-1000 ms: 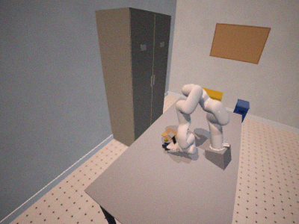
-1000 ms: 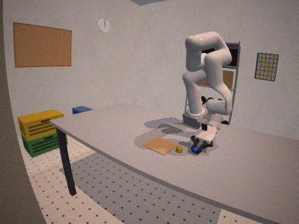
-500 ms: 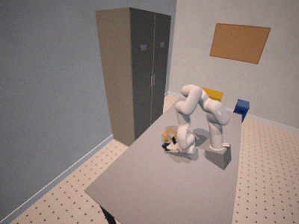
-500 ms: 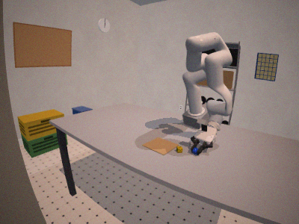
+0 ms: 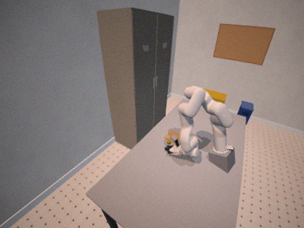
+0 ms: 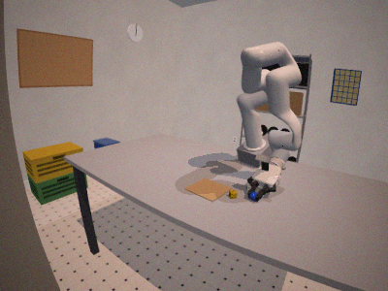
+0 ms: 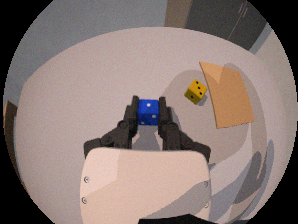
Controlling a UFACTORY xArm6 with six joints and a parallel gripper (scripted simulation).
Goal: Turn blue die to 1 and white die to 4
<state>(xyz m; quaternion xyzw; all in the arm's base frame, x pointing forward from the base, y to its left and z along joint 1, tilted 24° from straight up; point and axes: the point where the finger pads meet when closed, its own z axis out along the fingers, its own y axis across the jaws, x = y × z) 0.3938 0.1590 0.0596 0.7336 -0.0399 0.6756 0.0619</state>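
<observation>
The blue die lies 1 cm below my hand and 1 cm ahead of it. Also, from my hand: yellow die 8 cm to the right, 3 cm ahead, 1 cm below; tan mat 18 cm to the right, 3 cm ahead, 2 cm below; white die 6 cm behind, 4 cm to the right, 1 cm below.
</observation>
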